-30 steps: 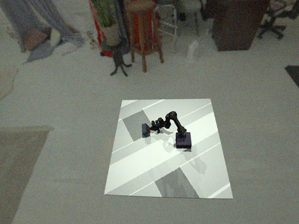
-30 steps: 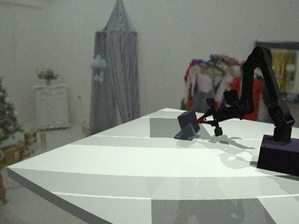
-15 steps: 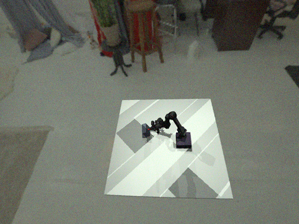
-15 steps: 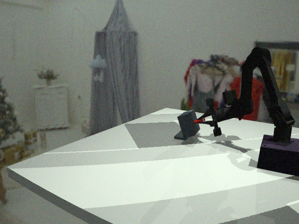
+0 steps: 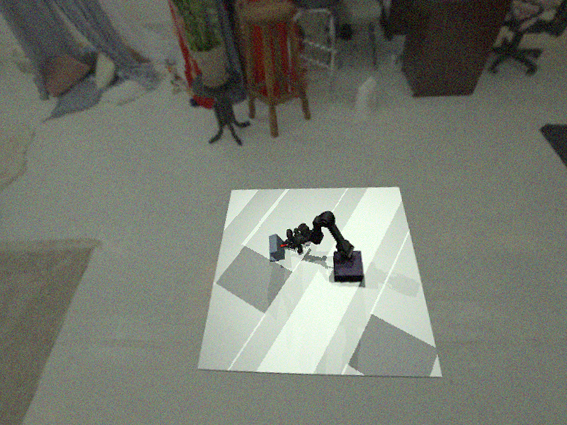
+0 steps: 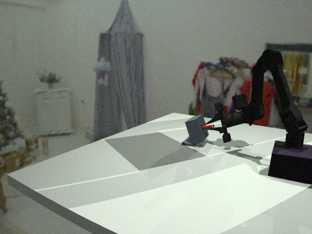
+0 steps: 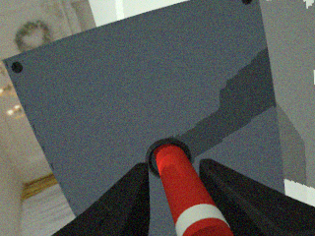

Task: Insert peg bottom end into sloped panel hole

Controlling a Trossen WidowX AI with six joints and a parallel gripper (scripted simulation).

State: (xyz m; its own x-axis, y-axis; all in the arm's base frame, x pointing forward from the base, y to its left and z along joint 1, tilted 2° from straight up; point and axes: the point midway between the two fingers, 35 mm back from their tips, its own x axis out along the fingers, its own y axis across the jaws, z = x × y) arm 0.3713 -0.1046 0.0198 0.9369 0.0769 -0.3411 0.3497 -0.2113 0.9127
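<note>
My gripper tip is 2 cm past the red peg. From my gripper tip the other things lie so: sloped panel 4 cm ahead, 1 cm to the left, 1 cm below.
</note>
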